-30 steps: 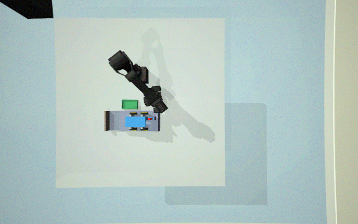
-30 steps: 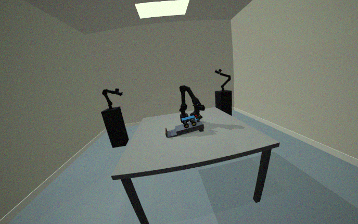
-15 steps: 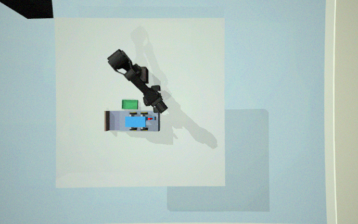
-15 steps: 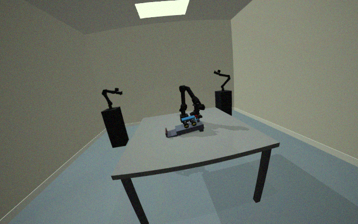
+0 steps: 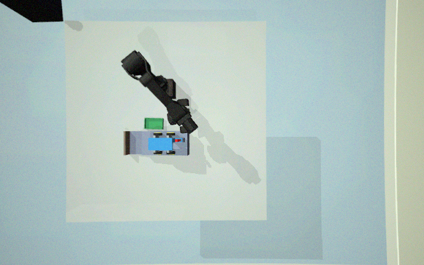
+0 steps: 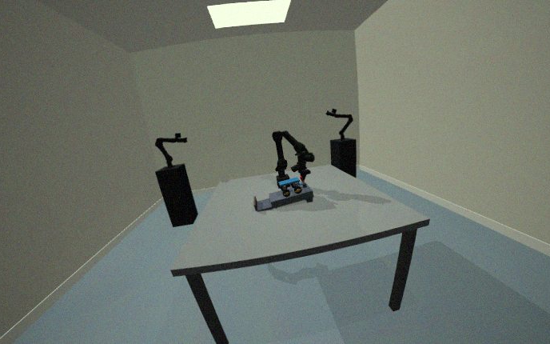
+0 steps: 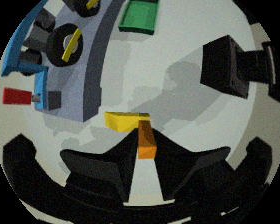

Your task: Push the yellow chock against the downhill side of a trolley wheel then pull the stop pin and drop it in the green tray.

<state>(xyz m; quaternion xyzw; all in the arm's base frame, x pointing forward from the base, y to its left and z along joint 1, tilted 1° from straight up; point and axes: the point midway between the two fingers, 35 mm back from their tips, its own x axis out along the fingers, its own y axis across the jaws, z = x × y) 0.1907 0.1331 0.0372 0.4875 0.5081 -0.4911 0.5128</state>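
Now: gripper tip 230 mm to the left of the green tray, 100 mm above it and 20 mm short of it. Also, from my gripper tip: red-headed stop pin: 130 mm ahead, 40 mm to the right, 40 mm above; then yellow chock: 20 mm ahead, 10 mm below; then blue trolley: 150 mm ahead, 140 mm to the right, 20 mm above.
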